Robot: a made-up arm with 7 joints.
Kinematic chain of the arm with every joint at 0, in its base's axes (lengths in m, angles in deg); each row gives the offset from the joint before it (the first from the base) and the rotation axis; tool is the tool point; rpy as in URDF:
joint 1: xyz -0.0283 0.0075 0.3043 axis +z
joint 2: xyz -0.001 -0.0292 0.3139 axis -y
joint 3: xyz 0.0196 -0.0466 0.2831 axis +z
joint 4: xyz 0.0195 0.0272 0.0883 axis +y
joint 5: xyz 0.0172 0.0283 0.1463 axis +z
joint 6: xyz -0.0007 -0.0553 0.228 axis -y
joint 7: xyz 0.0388 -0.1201 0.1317 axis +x
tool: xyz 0.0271 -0.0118 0.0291 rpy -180 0 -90
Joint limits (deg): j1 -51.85..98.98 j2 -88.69..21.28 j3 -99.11..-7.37 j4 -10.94..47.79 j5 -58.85..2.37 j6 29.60..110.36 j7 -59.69..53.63
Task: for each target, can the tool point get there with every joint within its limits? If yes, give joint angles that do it. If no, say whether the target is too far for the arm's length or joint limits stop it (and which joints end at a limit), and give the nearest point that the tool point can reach.
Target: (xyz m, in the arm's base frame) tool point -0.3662 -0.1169 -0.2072
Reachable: no: joint limits stop it (at a limit: joint 1, joint 2, joint 3, joint 4, joint 5, joint 6, joint 7) | nearest point 0.1998 -0.7347 0.2182 | short by 0.940 m
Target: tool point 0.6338 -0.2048 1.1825
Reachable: yes | joints -12.65 -46.82 -72.85 23.13 -51.86 78.17 16.02
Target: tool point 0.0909 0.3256 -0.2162
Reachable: no: joint limits stop it (at a limit: joint 2, joint 3, joint 4, joint 5, joint 6, joint 7) | nearest point 0.2446 0.7357 0.2083 | short by 0.610 m
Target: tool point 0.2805 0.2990 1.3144
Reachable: yes | joints 28.18 -27.13 -83.28 4.96 -49.36 98.58 22.87
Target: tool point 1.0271 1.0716 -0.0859
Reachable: no: too far | nearest point 0.5872 0.6280 0.3070 | short by 0.738 m
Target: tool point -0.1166 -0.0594 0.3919
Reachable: no: joint limits stop it (at a limit: joint 1, joint 2, joint 3, joint 4, joint 5, joint 6, joint 7) | nearest point 0.2192 -0.7273 0.4170 | short by 0.748 m
